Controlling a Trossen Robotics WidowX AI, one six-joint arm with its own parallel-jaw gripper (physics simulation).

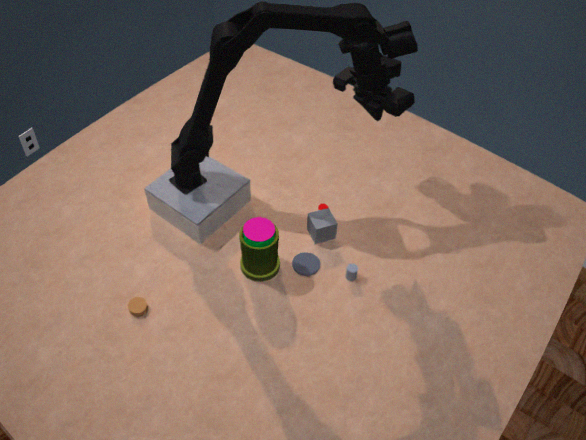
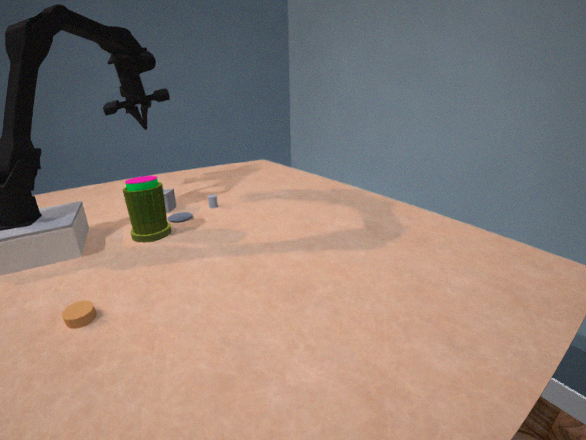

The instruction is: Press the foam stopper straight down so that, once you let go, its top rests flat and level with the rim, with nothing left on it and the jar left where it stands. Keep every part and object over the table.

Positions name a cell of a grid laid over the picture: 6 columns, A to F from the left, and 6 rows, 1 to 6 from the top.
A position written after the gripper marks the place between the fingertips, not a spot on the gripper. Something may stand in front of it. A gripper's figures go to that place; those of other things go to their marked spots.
Labels:
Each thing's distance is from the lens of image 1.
gripper (image 1: D2): 122 cm
grey cube (image 1: D4): 118 cm
foam stopper (image 1: C4): 108 cm

